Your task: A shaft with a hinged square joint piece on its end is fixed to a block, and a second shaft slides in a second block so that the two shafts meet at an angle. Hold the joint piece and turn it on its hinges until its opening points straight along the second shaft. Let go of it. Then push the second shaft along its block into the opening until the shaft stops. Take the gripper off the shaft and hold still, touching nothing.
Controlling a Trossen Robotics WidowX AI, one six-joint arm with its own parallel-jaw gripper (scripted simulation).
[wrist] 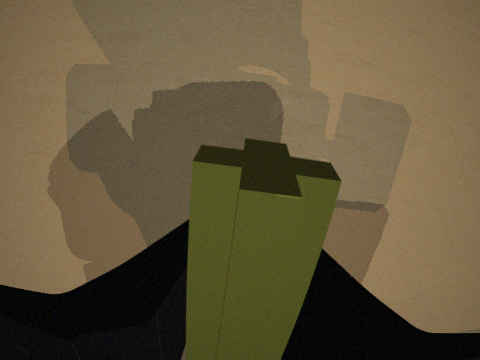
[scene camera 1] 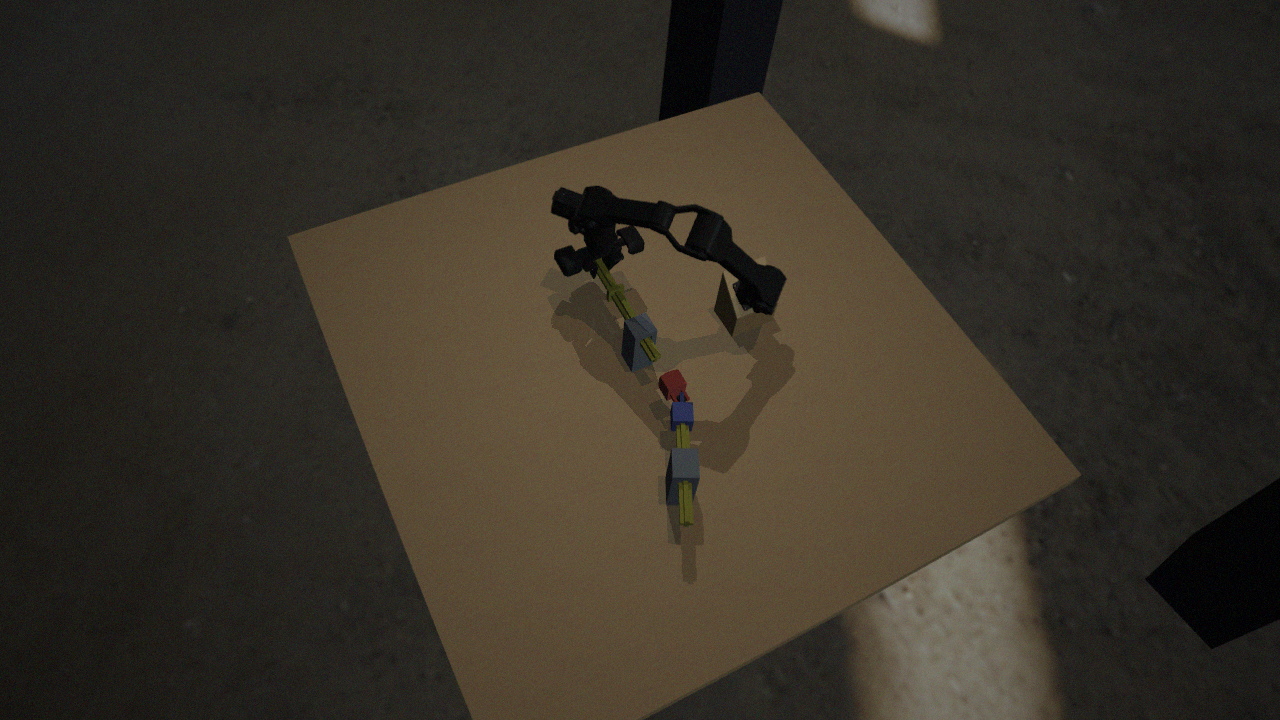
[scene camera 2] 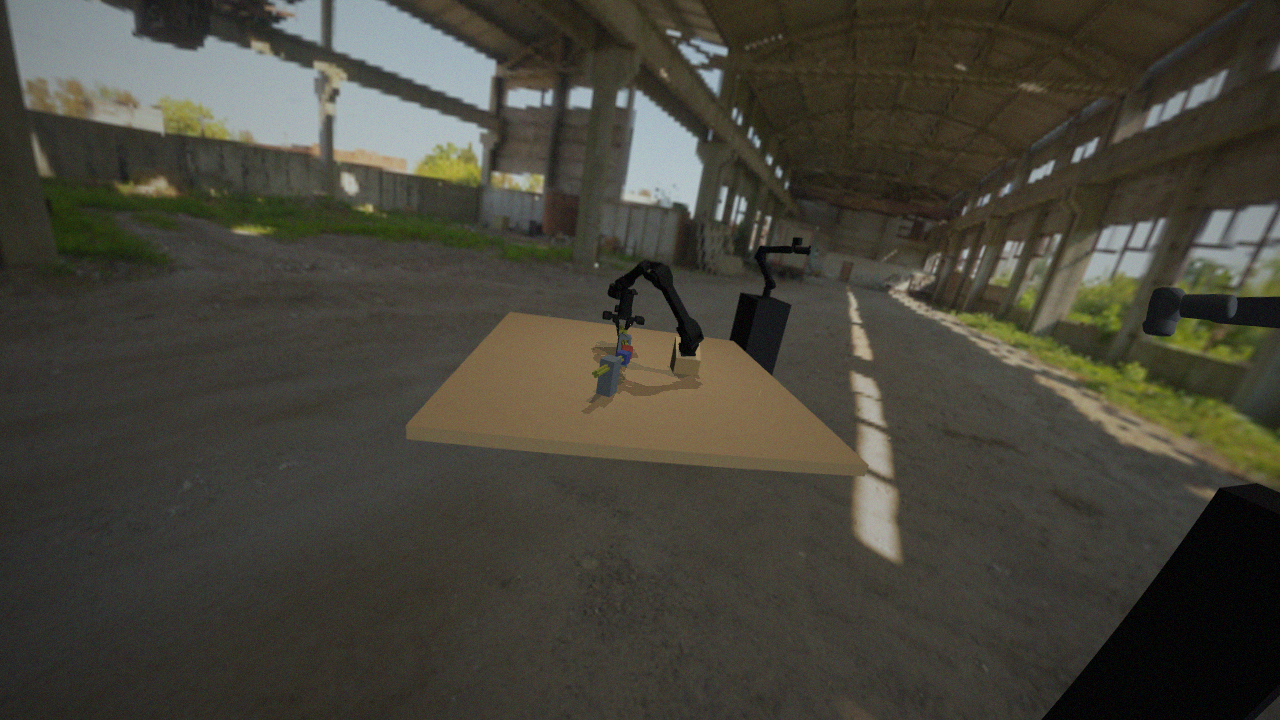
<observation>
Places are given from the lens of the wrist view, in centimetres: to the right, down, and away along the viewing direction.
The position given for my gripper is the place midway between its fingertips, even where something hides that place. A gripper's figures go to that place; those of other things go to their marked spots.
my gripper [wrist: 245,228]: 0, 2, 10
shaft [wrist: 258,218]: 0, 1, 4
</observation>
